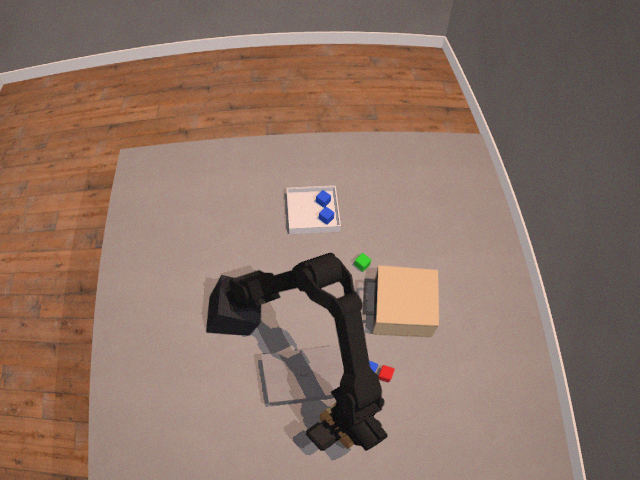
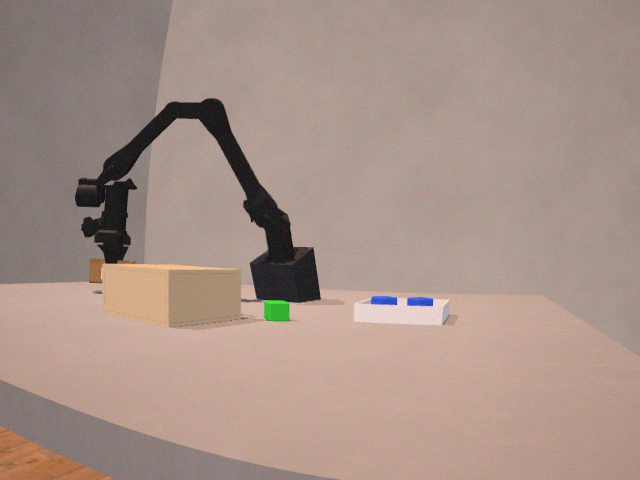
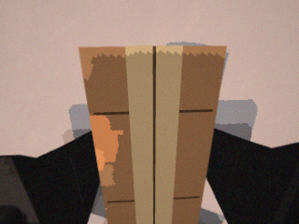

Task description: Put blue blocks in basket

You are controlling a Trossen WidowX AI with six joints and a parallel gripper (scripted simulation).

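The red block is 150 mm ahead of my hand, 110 mm to the left of it and 60 mm below it. The rest, counted from my hand: grey box 50 mm behind, 160 mm to the left, 60 mm below; then tan drawer cabinet 270 mm ahead, 280 mm to the left, 40 mm below; then knobbed lid 50 mm behind, 160 mm to the left, 20 mm below.
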